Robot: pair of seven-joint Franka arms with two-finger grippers.
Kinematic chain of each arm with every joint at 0, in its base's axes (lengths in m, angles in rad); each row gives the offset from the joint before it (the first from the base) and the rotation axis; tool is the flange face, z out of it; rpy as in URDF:
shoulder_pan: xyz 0 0 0.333 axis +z
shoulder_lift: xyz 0 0 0 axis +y
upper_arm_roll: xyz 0 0 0.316 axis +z
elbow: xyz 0.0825 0 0 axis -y
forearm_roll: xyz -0.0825 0 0.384 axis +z
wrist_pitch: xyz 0 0 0 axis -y
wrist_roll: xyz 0.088 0 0 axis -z
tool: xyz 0 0 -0.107 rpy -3.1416 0 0
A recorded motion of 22 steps. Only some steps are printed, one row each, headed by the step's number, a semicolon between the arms.
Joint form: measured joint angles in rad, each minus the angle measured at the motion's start. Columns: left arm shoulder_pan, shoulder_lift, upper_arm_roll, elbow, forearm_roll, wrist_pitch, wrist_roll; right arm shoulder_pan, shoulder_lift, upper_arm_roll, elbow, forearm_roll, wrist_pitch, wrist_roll.
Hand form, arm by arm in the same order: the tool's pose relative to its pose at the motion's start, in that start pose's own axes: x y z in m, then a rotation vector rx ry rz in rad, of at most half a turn. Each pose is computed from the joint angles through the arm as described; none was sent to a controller.
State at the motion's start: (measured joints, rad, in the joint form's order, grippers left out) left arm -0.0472 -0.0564 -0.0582 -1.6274 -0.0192 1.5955 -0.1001; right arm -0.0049 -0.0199 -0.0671 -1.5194 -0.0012 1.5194 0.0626
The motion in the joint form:
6: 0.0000 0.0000 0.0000 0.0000 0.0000 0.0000 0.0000; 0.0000 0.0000 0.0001 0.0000 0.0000 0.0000 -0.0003
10: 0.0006 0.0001 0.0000 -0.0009 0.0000 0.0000 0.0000; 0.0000 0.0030 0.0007 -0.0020 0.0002 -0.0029 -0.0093
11: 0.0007 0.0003 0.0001 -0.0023 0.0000 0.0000 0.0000; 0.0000 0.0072 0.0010 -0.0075 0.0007 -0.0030 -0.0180
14: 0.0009 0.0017 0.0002 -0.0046 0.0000 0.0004 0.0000; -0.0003 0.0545 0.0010 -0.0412 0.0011 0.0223 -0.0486
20: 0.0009 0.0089 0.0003 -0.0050 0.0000 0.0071 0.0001; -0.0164 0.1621 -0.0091 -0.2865 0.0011 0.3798 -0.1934
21: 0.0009 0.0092 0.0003 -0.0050 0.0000 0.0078 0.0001; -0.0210 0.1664 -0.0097 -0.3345 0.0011 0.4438 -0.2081
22: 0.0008 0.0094 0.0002 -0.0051 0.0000 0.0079 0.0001; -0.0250 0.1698 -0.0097 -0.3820 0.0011 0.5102 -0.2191
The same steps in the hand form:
6: 0.0000 0.0000 0.0000 0.0000 0.0000 0.0000; 0.0000 -0.0001 0.0000 0.0000 0.0000 -0.0004
10: 0.0000 -0.0003 0.0005 0.0001 -0.0010 -0.0006; 0.0006 -0.0005 0.0028 -0.0005 -0.0079 -0.0100
11: 0.0001 -0.0005 0.0012 0.0003 -0.0026 -0.0008; 0.0018 -0.0009 0.0077 -0.0007 -0.0177 -0.0190
14: 0.0004 -0.0006 0.0031 0.0005 -0.0059 -0.0012; 0.0169 -0.0026 0.0478 -0.0053 -0.0731 -0.0494
20: 0.0032 -0.0006 0.0066 0.0002 -0.0068 -0.0014; 0.0496 0.0098 0.1976 -0.0083 -0.0689 -0.1685
21: 0.0033 -0.0006 0.0067 0.0001 -0.0064 -0.0014; 0.0480 0.0131 0.2173 -0.0088 -0.0573 -0.1782
22: 0.0034 -0.0005 0.0069 0.0001 -0.0066 -0.0012; 0.0457 0.0157 0.2357 -0.0097 -0.0419 -0.1853

